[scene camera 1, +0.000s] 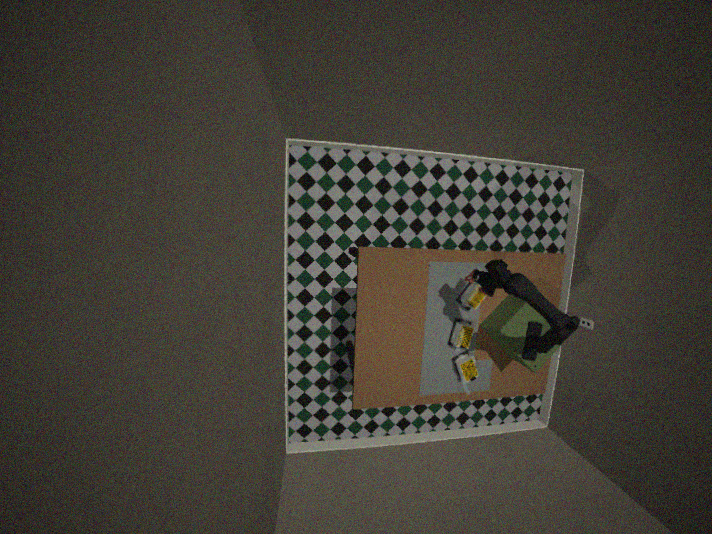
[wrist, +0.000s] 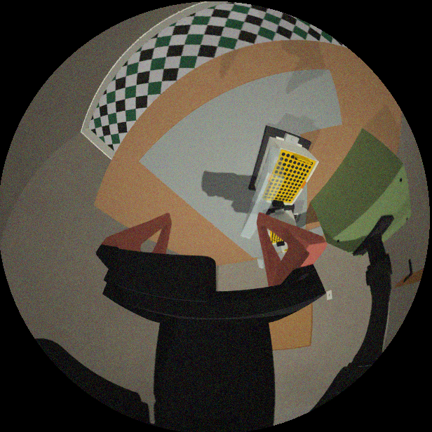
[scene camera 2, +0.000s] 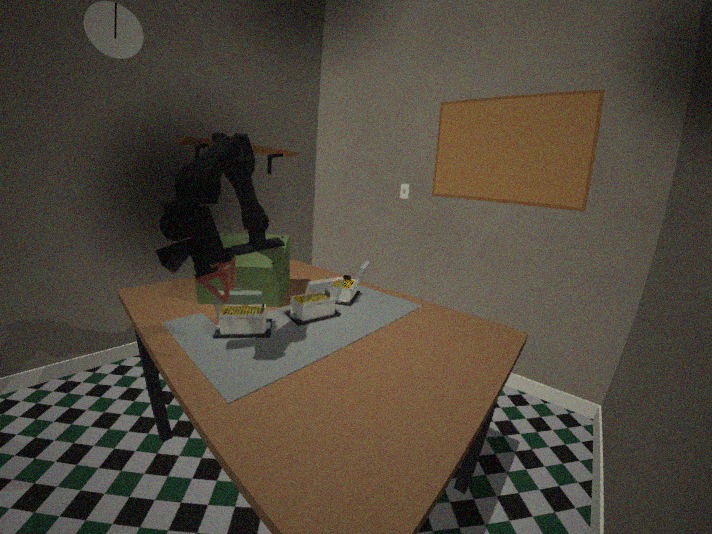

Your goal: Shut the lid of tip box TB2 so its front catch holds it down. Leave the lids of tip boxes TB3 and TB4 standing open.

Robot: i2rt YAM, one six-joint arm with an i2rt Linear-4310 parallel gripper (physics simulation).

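Frame: origin at the arm's base, x ahead, y left, z up, level; centimetres.
Seen in the pictures: gripper, between the fingertips: (scene camera 1: 471,284) (scene camera 2: 229,295); arm's base, origin of its link: (scene camera 1: 531,340) (scene camera 2: 257,247).
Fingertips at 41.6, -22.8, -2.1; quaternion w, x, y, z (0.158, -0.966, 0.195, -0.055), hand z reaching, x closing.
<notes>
Offsets run from my fingertips to a thing's middle, as dx, dy, dz. "spot": to the spot under its first point. Level surfaces: height alone.
Three white tip boxes with yellow racks stand in a row, each on a dark base, with clear lids standing open; I can read no labels, so I cannot tell which is TB2, TB3 or TB4. The near box {-12.7, +7.3, -12.4} (scene camera 1: 475,297) (scene camera 2: 242,323) (wrist: 291,176) has its lid {spot: -3.8, +3.8, -1.5} (scene camera 2: 240,293) (wrist: 259,209) up. The middle box (scene camera 1: 462,336) (scene camera 2: 313,308) (wrist: 283,217) and the far box {-20.1, +47.6, -12.4} (scene camera 1: 468,369) (scene camera 2: 345,291) (wrist: 276,237) are partly hidden in the wrist view. My gripper (scene camera 1: 471,278) (scene camera 2: 223,285) (wrist: 213,217) is open and empty, beside and above the near box's lid; contact cannot be told.
The boxes stand on a grey-blue mat {dz -15.7} (scene camera 1: 434,367) (scene camera 2: 247,379) (wrist: 200,135) on the brown table {dz -16.0} (scene camera 1: 385,321) (scene camera 2: 368,413) (wrist: 125,195). A green block (scene camera 1: 520,316) (scene camera 2: 281,275) (wrist: 350,185) stands behind them, under the arm's base. The table's side edge is near the gripper.
</notes>
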